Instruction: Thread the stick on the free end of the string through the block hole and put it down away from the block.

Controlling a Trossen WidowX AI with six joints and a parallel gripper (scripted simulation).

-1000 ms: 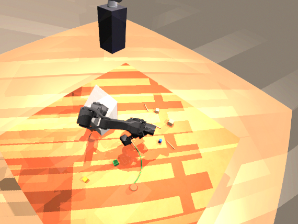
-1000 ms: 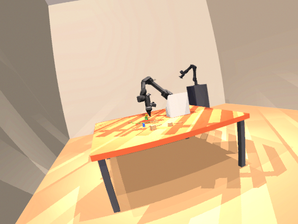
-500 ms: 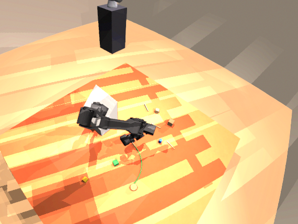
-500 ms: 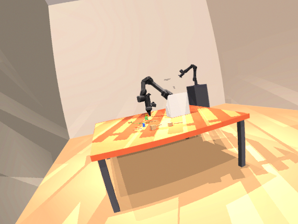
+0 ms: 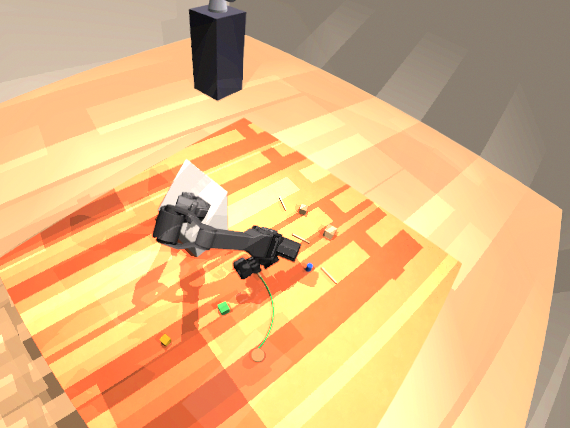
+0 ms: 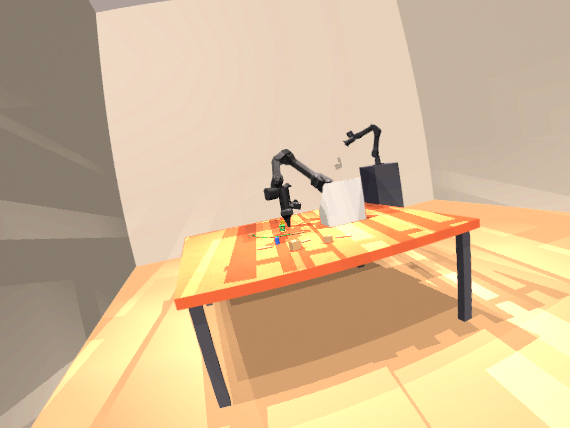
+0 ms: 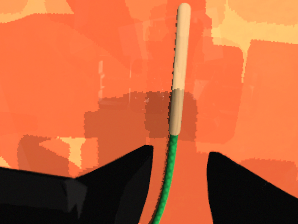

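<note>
Now: gripper tip 40 mm above the thin wooden stick and 20 mm past it. From my gripper tip the other things lie so: blue piece 140 mm to the left, 110 mm ahead, 30 mm below; then green block 170 mm to the right, 30 mm below, 10 mm behind; then round wooden button 210 mm to the right, 170 mm ahead, 40 mm below.
</note>
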